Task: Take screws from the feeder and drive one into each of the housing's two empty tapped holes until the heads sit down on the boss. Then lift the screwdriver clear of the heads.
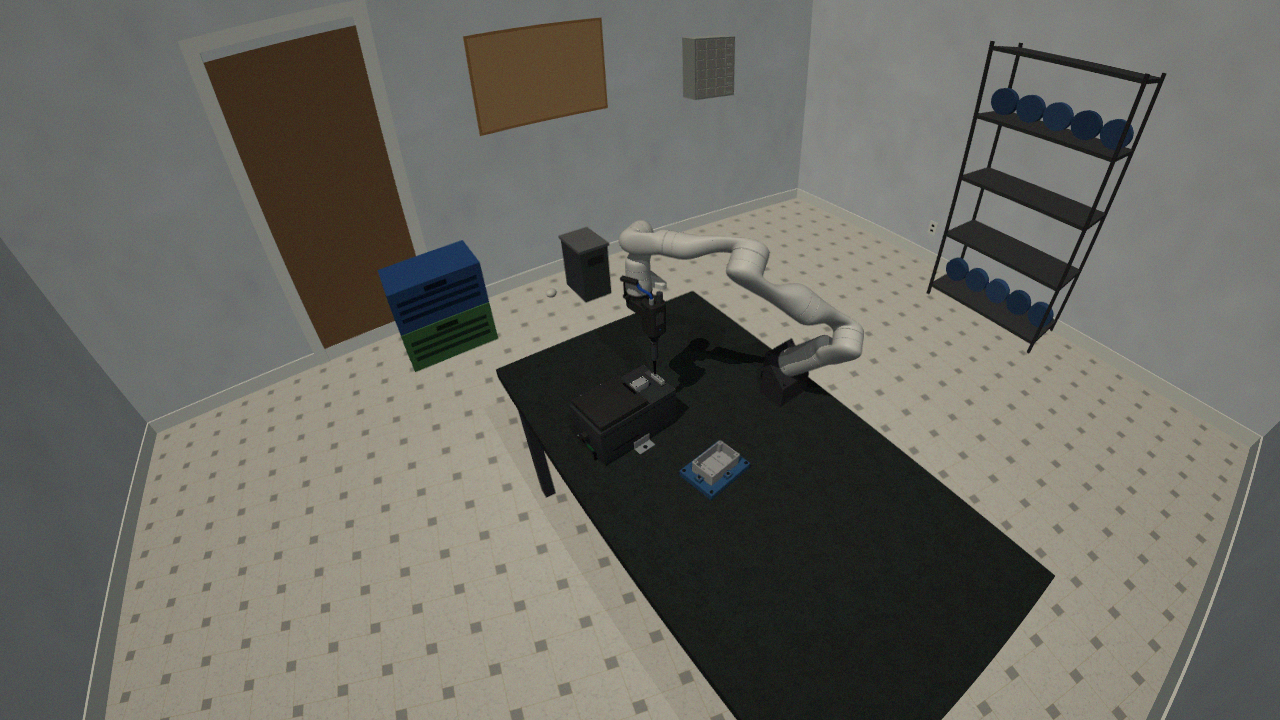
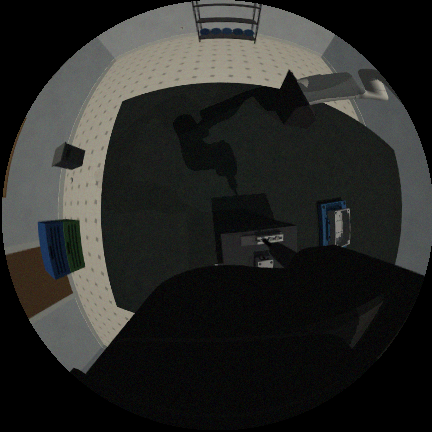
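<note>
The black screwdriver (image 1: 655, 368) (image 2: 266, 241) points down, with its bit tip at the pale screw strip (image 1: 657, 379) (image 2: 276, 238) on top of the dark feeder (image 1: 615, 424) (image 2: 232, 246). Whether the tip touches a screw or carries one is too small to tell. The screwdriver has no fingers that show. The light grey open-topped housing (image 1: 704, 473) (image 2: 345, 227) sits on a blue fixture plate (image 1: 709, 490) (image 2: 324, 225), apart from the feeder. The state of its tapped holes is too small to make out.
The black table (image 1: 832, 537) (image 2: 150, 200) carries the feeder, the fixture and the arm's base (image 1: 782, 383). A small metal bracket (image 1: 644, 444) is at the feeder's side. Blue and green crates (image 1: 438, 300) (image 2: 62, 247) and a dark bin (image 1: 587, 265) (image 2: 68, 156) stand on the floor.
</note>
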